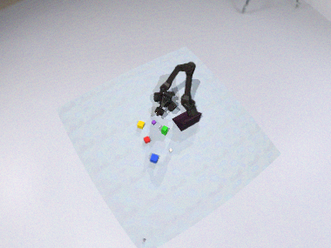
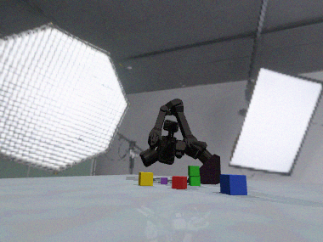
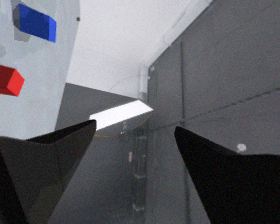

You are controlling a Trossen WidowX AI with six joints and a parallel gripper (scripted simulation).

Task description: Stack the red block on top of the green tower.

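The red block lies 170 mm below my gripper tip, 130 mm ahead of it and 70 mm to the left of it. Round my gripper tip: tiny white cube 210 mm to the left, 180 mm below, 20 mm ahead; yellow block 170 mm below, 110 mm ahead, 50 mm to the right; small purple block 180 mm below, 30 mm to the right, 20 mm ahead.
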